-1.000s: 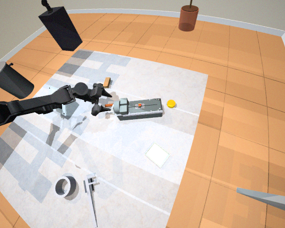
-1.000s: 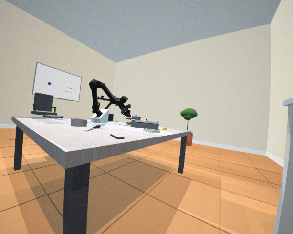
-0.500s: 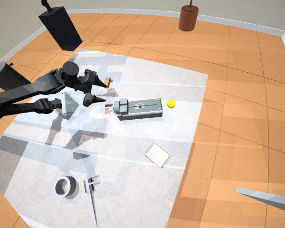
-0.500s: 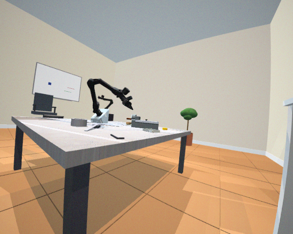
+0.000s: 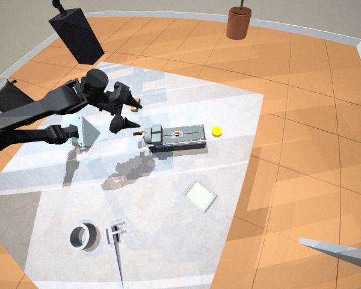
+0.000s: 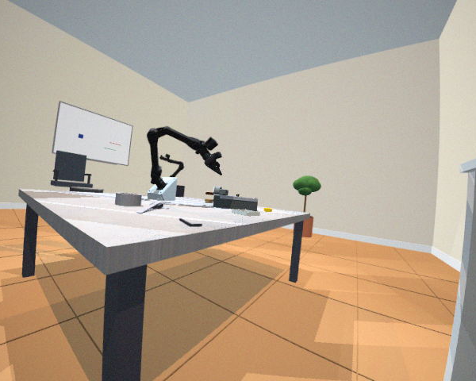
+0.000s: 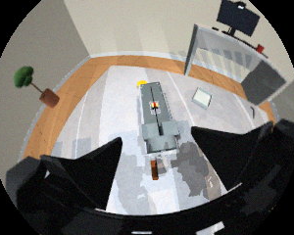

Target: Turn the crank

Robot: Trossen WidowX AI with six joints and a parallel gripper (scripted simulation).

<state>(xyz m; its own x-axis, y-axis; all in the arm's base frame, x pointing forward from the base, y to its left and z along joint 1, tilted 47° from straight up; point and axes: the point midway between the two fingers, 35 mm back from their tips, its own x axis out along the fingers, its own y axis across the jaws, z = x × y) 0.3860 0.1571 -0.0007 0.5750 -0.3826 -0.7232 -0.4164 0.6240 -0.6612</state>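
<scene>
My gripper tip is 60 mm past the orange-brown crank handle, 20 mm to the left of it and 130 mm above it. Round my gripper tip: tan block 210 mm behind, 180 mm to the left, 190 mm below; then red pointer 120 mm ahead, 30 mm to the left, 120 mm below; then yellow disc 280 mm ahead, 140 mm to the left, 190 mm below.
</scene>
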